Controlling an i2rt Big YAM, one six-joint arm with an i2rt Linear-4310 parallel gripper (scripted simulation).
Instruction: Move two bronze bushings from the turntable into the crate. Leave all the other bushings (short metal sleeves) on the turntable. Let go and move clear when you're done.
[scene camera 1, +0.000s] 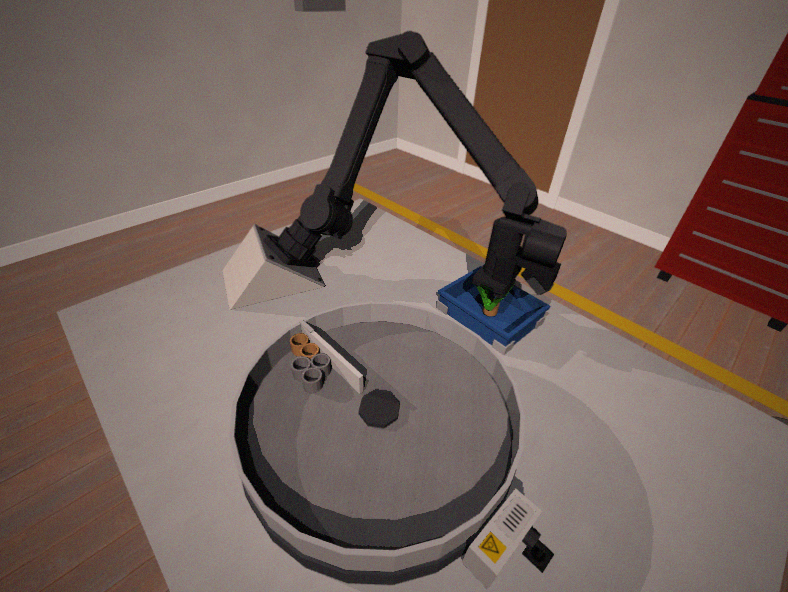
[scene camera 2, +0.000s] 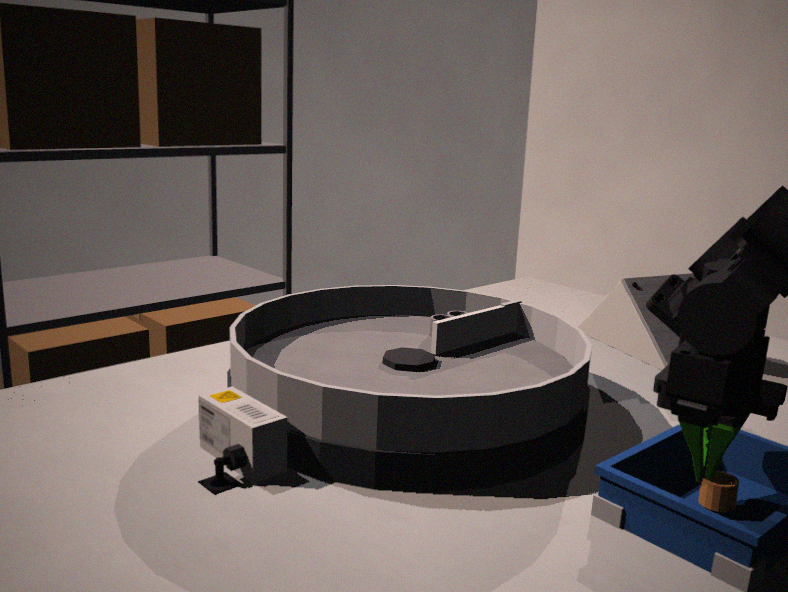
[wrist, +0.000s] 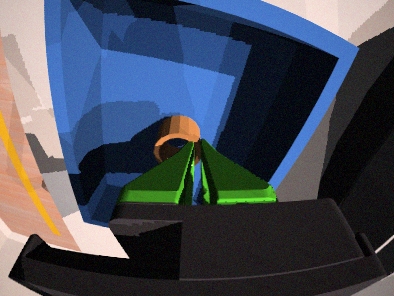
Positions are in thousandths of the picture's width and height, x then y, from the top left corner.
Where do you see a turntable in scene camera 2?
483, 597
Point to a bronze bushing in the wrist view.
466, 431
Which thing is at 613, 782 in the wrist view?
The gripper.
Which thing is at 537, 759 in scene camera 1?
A turntable.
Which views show the gripper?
Scene camera 1, scene camera 2 and the wrist view: all of them.
